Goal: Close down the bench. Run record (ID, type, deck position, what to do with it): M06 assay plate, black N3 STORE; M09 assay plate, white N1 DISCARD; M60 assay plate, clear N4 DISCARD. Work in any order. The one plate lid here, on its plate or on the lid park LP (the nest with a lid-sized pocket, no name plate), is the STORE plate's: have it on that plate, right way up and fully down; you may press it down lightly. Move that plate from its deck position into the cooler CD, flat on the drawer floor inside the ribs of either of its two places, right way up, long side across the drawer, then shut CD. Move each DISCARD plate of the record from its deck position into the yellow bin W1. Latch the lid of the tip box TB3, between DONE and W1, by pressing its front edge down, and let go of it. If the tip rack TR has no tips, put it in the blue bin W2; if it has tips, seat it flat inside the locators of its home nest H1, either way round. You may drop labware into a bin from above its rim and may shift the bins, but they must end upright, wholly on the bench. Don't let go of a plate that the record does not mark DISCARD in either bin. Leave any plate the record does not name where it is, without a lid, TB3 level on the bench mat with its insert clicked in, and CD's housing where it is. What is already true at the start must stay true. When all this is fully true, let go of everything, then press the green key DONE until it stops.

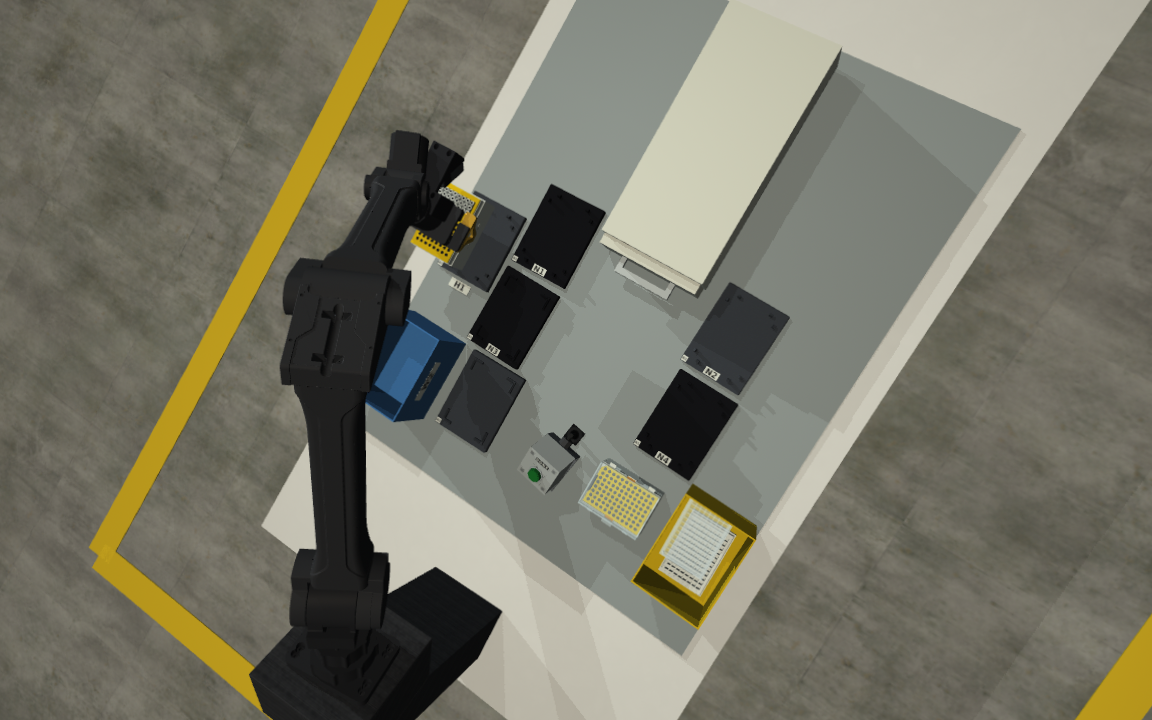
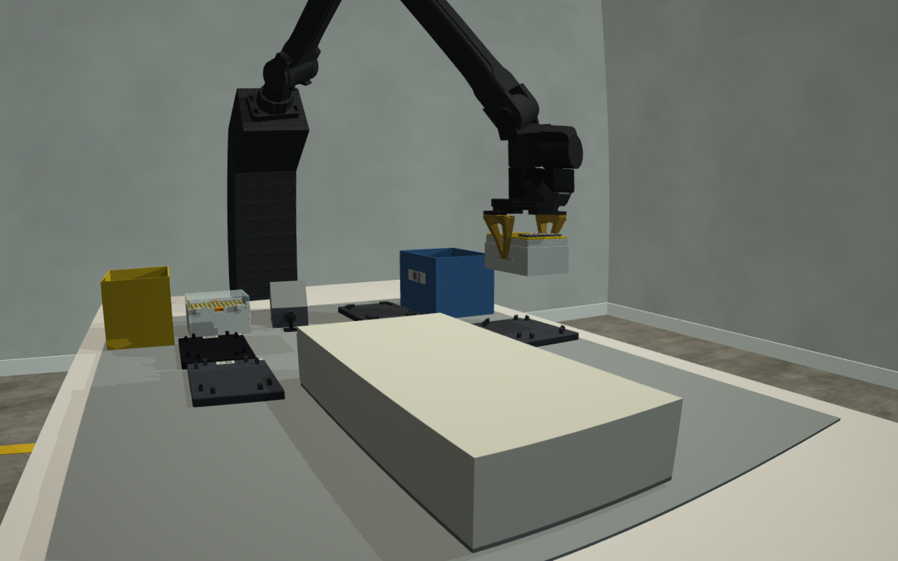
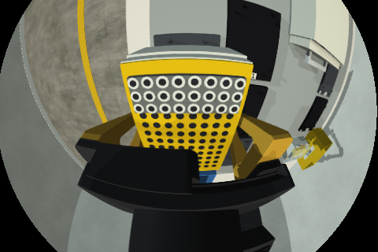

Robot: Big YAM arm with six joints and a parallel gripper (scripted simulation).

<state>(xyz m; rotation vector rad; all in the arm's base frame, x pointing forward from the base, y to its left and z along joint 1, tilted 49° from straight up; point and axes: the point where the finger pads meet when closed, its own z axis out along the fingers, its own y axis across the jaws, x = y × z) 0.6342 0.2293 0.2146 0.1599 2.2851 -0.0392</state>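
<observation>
The home nest H1 is 140 mm below my hand. Round my hand: nest N3 (140 mm below, 120 mm behind, 110 mm to the right); then yellow tip rack (10 mm behind, 10 mm above); then nest N1 (150 mm to the right, 140 mm below, 50 mm ahead).
</observation>
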